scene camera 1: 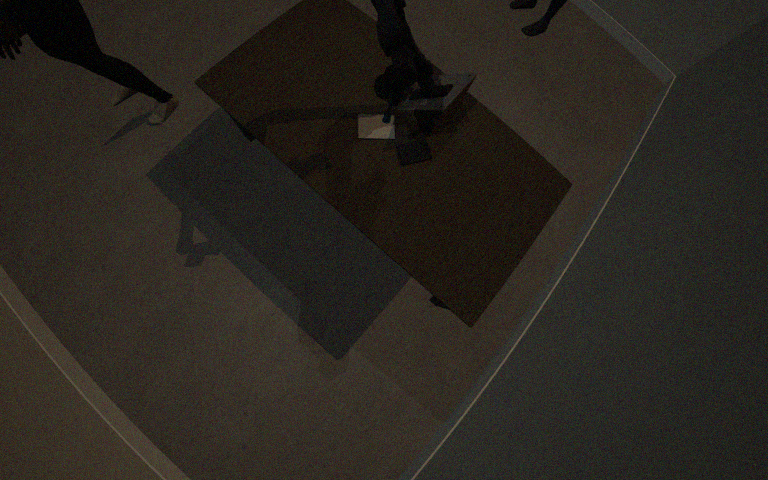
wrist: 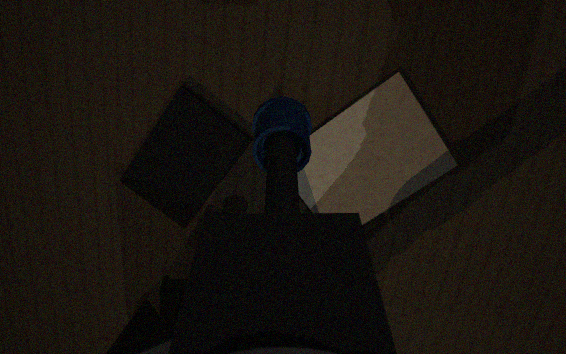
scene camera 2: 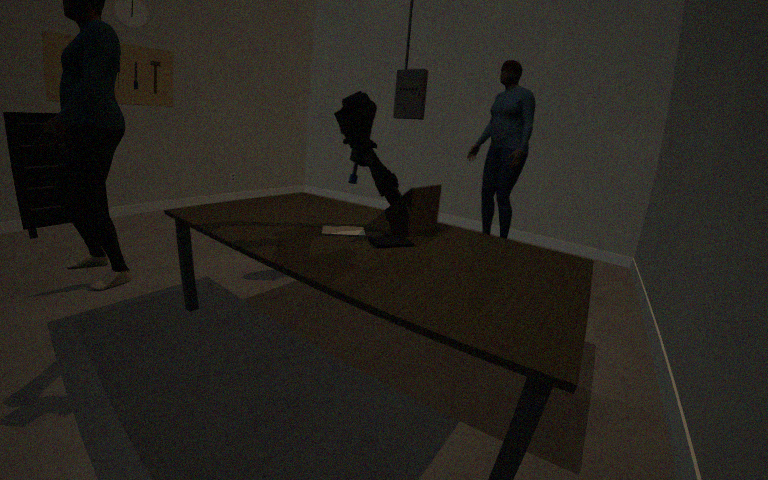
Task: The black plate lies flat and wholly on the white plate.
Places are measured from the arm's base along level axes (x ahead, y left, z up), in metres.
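Pixels of known places: hand, tool point: [scene camera 1: 386,120] [wrist: 281,124] [scene camera 2: 352,182]; arm's base, link origin: [scene camera 1: 430,93] [scene camera 2: 400,206].
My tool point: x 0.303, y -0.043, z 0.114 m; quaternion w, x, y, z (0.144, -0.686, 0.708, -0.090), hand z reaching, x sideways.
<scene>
For each thing: its top centre in the pictures, then the offset to it from my tool point. Level surfaces: height alone.
- white plate, top centre: [wrist: 364,163] [scene camera 2: 343,230] [scene camera 1: 376,126] dy -0.073, dx -0.069, dz -0.191 m
- black plate, top centre: [wrist: 182,161] [scene camera 2: 390,240] [scene camera 1: 414,151] dy +0.128, dx -0.065, dz -0.187 m
- brown wooden table, surface height: dz -0.197 m
The white plate [scene camera 1: 373,131] [scene camera 2: 342,230] [wrist: 395,135] lies flat on the table, with patches of light and shadow on it. The black plate [scene camera 1: 414,152] [scene camera 2: 391,242] [wrist: 185,155] lies flat on the table beside it, close to its near right corner in the scene camera 1 view, and is not on it. My gripper, a blue suction cup [scene camera 1: 386,118] [scene camera 2: 352,178] [wrist: 282,120], hangs high above the table with nothing on it. In the wrist view it shows between the two plates and hides the left corner of the white plate.
The brown wooden table [scene camera 1: 453,226] [scene camera 2: 481,294] carries the dark arm. A box-like block [scene camera 1: 461,90] [scene camera 2: 425,208] stands behind the arm's base. One person [scene camera 2: 90,101] stands at the left and another [scene camera 2: 509,124] behind the table. A dark cabinet [scene camera 2: 39,169] is at the far left.
</scene>
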